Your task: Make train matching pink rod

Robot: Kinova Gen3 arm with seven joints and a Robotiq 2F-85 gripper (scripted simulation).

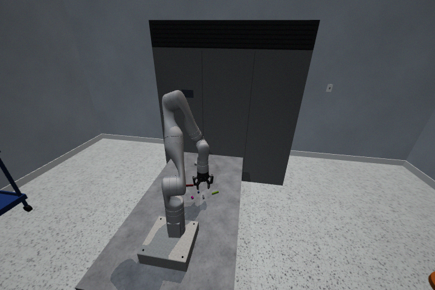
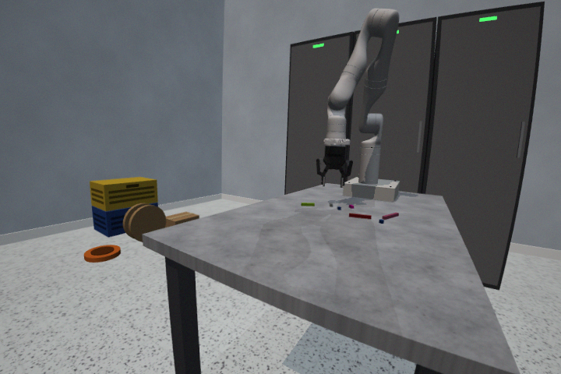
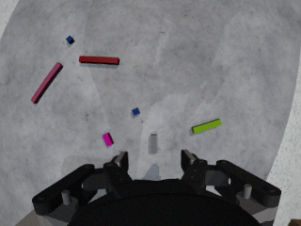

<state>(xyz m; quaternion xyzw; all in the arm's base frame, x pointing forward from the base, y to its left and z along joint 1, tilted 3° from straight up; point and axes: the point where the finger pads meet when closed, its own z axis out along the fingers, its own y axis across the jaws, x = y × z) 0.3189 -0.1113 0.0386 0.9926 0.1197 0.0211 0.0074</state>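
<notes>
Now: hand 80 mm above the grey rod. Also, from my hand: magenta rod (80 mm to the left, 80 mm below, 10 mm behind); red rod (120 mm to the left, 120 mm ahead, 80 mm below); lime rod (80 mm to the right, 80 mm below, 50 mm ahead).
</notes>
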